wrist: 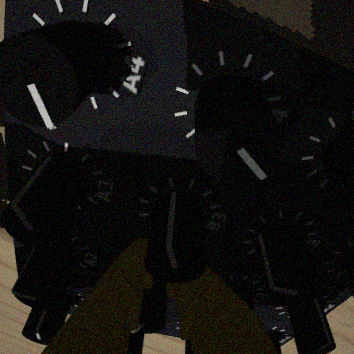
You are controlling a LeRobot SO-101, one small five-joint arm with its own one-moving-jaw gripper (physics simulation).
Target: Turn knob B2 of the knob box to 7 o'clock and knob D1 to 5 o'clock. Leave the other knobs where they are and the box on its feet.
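Places are measured from the arm's base along level axes (x ahead, y left, z up), in metres.
Where they show: hand, tool point: [153, 257].
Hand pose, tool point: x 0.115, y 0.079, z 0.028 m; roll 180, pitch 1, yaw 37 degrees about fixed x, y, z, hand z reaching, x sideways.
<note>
Things, the pixels of their top centre, and the offset from my tool point. "pt": a spot on its surface instead. Level surfaces: height alone.
- dark knob box, top centre: [211, 312] dx +0.014, dy +0.005, dz +0.011 m
- knob B3, surface spot: [171, 232] pt dx -0.008, dy +0.016, dz +0.007 m
- Knob A4, top centre: [40, 106] dx -0.036, dy +0.025, dz +0.011 m
- knob B4, top centre: [251, 164] dx -0.010, dy +0.037, dz +0.011 m
- Light wooden table, surface height: dz -0.028 m
The dark knob box [125, 131] fills most of the wrist view, dimly lit. My gripper [160, 280] is shut and empty at the lower middle. Its two jaws come up from the bottom edge, and their tips are partly covered by knob B3 [171, 232]. A dark part shows in the narrow gap between the jaws; I cannot tell whether it belongs to knob B2. The B2 label and pointer do not show. Knob D1 cannot be made out in the dark lower right.
Knob A4 [40, 102] is at the upper left and knob B4 [252, 163] right of centre, both with white pointer lines. Further dark knobs stand at the left and lower right. Light wooden table [17, 320] shows at the lower left.
</note>
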